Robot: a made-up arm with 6 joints.
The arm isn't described. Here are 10 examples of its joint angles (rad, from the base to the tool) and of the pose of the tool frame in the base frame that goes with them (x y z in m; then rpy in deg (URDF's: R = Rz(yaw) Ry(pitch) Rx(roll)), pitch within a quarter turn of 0, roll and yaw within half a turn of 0).
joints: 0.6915 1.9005 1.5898 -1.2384 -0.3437 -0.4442
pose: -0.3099 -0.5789 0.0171 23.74 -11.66 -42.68
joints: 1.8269 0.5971 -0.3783 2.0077 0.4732 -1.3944
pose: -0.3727 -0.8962 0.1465 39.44 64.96 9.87
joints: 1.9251 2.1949 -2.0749 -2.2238 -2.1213 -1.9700
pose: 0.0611 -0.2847 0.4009 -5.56 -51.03 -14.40
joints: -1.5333 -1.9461 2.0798 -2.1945 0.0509 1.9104
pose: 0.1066 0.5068 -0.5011 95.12 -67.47 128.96
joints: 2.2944 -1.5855 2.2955 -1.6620 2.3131 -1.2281
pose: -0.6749 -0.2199 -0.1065 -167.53 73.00 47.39
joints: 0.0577 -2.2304 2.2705 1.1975 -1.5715 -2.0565
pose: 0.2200 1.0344 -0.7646 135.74 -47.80 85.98
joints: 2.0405 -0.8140 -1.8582 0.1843 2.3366 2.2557
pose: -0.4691 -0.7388 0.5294 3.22 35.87 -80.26
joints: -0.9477 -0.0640 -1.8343 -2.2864 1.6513 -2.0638
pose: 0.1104 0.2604 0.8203 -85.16 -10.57 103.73
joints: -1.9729 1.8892 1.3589 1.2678 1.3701 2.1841
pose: -0.0478 -0.6179 0.3193 -39.87 -66.47 105.60
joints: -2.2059 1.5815 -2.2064 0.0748 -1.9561 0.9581
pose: 0.2406 0.4489 0.1537 -28.19 -35.85 105.87
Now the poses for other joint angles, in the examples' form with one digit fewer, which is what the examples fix.
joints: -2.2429 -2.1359 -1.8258 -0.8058 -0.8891 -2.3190
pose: 0.349 -0.274 0.433 -59.0 13.9 -124.1
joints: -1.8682 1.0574 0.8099 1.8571 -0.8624 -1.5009
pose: 0.287 -0.890 0.354 -148.4 65.3 -168.7
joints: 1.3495 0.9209 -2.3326 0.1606 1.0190 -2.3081
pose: 0.751 -0.332 0.597 0.2 -9.6 109.1
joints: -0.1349 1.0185 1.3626 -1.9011 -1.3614 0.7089
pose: -0.112 -0.361 0.845 -54.6 44.6 -51.7
